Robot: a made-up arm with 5 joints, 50 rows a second.
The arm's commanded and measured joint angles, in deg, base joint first. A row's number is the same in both.
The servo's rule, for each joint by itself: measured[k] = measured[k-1] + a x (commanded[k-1-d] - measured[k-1]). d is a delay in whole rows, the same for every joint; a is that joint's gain. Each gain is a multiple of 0.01, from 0.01 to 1. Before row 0 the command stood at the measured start. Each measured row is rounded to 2 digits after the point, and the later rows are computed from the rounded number. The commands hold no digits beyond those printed.
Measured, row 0:
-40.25, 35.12, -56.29, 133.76, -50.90
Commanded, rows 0 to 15:
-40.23, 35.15, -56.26, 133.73, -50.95
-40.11, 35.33, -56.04, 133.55, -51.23
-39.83, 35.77, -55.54, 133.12, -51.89
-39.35, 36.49, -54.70, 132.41, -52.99
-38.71, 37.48, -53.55, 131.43, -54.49
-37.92, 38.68, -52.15, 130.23, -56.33
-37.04, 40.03, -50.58, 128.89, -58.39
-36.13, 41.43, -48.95, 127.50, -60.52
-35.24, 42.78, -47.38, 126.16, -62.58
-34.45, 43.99, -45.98, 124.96, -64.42
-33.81, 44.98, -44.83, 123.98, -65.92
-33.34, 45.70, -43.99, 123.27, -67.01
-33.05, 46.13, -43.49, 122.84, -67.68
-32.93, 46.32, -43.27, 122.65, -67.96
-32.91, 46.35, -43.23, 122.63, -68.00
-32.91, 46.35, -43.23, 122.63, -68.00
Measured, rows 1 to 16:
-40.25, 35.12, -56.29, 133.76, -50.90
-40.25, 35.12, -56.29, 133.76, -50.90
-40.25, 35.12, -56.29, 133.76, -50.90
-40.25, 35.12, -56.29, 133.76, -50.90
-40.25, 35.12, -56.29, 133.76, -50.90
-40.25, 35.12, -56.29, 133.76, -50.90
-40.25, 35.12, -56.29, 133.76, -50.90
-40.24, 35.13, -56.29, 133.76, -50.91
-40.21, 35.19, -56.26, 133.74, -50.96
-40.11, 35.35, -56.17, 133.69, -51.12
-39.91, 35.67, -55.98, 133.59, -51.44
-39.60, 36.18, -55.66, 133.42, -51.96
-39.16, 36.88, -55.20, 133.16, -52.70
-38.61, 37.76, -54.60, 132.82, -53.67
-37.97, 38.79, -53.87, 132.39, -54.83
-37.26, 39.91, -53.03, 131.89, -56.15
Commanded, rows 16 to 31:
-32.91, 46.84, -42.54, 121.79, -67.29
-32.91, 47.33, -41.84, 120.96, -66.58
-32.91, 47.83, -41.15, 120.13, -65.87
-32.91, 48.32, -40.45, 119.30, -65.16
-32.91, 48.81, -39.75, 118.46, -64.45
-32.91, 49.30, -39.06, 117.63, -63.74
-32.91, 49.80, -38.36, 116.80, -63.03
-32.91, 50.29, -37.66, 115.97, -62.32
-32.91, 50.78, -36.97, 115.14, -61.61
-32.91, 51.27, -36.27, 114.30, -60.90
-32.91, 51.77, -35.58, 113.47, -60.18
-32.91, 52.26, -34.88, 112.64, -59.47
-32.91, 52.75, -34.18, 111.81, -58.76
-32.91, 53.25, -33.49, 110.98, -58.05
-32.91, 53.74, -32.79, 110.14, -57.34
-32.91, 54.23, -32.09, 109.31, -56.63
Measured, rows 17 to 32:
-36.53, 41.05, -52.11, 131.34, -57.56
-35.82, 42.15, -51.16, 130.75, -58.98
-35.18, 43.14, -50.23, 130.15, -60.35
-34.63, 43.98, -49.35, 129.57, -61.60
-34.19, 44.64, -48.56, 129.02, -62.68
-33.86, 45.12, -47.87, 128.51, -63.58
-33.61, 45.46, -47.27, 128.04, -64.33
-33.43, 45.85, -46.66, 127.54, -64.83
-33.29, 46.26, -46.03, 127.01, -65.13
-33.19, 46.70, -45.40, 126.46, -65.26
-33.12, 47.15, -44.76, 125.89, -65.24
-33.07, 47.61, -44.11, 125.30, -65.11
-33.03, 48.08, -43.45, 124.69, -64.88
-33.00, 48.56, -42.79, 124.06, -64.57
-32.98, 49.04, -42.12, 123.41, -64.19
-32.96, 49.53, -41.45, 122.75, -63.75

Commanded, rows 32 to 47:
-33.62, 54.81, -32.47, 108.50, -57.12
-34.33, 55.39, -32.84, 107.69, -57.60
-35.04, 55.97, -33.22, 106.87, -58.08
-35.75, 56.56, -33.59, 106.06, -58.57
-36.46, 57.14, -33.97, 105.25, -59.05
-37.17, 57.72, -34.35, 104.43, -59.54
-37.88, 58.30, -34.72, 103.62, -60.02
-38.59, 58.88, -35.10, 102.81, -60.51
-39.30, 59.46, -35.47, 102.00, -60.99
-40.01, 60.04, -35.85, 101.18, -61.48
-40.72, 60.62, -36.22, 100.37, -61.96
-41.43, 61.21, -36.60, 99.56, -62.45
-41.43, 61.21, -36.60, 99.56, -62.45
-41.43, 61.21, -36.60, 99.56, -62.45
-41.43, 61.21, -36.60, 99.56, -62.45
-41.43, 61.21, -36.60, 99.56, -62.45
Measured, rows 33 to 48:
-32.95, 50.02, -40.78, 122.07, -63.27
-32.94, 50.51, -40.10, 121.38, -62.74
-32.93, 51.00, -39.42, 120.68, -62.18
-32.92, 51.49, -38.74, 119.97, -61.60
-32.92, 51.98, -38.06, 119.25, -61.00
-32.92, 52.47, -37.37, 118.52, -60.38
-32.92, 52.96, -36.68, 117.78, -59.74
-33.10, 53.48, -36.13, 117.04, -59.29
-33.42, 54.01, -35.70, 116.29, -59.00
-33.84, 54.56, -35.38, 115.54, -58.84
-34.34, 55.12, -35.15, 114.78, -58.79
-34.89, 55.69, -35.00, 114.02, -58.83
-35.48, 56.26, -34.92, 113.25, -58.95
-36.10, 56.83, -34.89, 112.48, -59.13
-36.75, 57.40, -34.92, 111.71, -59.36
-37.41, 57.98, -34.99, 110.93, -59.64

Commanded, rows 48 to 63:
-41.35, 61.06, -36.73, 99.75, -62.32
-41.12, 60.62, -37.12, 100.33, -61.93
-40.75, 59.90, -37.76, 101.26, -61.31
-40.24, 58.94, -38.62, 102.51, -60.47
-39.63, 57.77, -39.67, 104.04, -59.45
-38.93, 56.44, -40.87, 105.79, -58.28
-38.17, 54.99, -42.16, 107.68, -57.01
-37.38, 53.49, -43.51, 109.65, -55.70
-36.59, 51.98, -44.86, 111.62, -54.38
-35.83, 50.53, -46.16, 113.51, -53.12
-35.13, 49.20, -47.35, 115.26, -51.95
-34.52, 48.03, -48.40, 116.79, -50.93
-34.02, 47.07, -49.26, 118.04, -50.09
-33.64, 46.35, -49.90, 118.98, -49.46
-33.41, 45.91, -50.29, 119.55, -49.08
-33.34, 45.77, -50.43, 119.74, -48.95
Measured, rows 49 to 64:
-38.09, 58.56, -35.10, 110.15, -59.95
-38.77, 59.14, -35.25, 109.37, -60.29
-39.46, 59.72, -35.43, 108.59, -60.66
-39.97, 60.14, -35.58, 107.87, -60.96
-40.35, 60.44, -35.71, 107.21, -61.21
-40.63, 60.66, -35.83, 106.60, -61.42
-40.84, 60.81, -35.93, 106.04, -61.60
-40.97, 60.88, -36.03, 105.54, -61.72
-41.01, 60.81, -36.17, 105.12, -61.76
-40.94, 60.56, -36.38, 104.81, -61.68
-40.76, 60.11, -36.67, 104.63, -61.47
-40.47, 59.45, -37.06, 104.58, -61.13
-40.07, 58.61, -37.56, 104.68, -60.65
-39.58, 57.60, -38.16, 104.92, -60.03
-39.01, 56.45, -38.86, 105.30, -59.29
-38.38, 55.20, -39.64, 105.81, -58.46

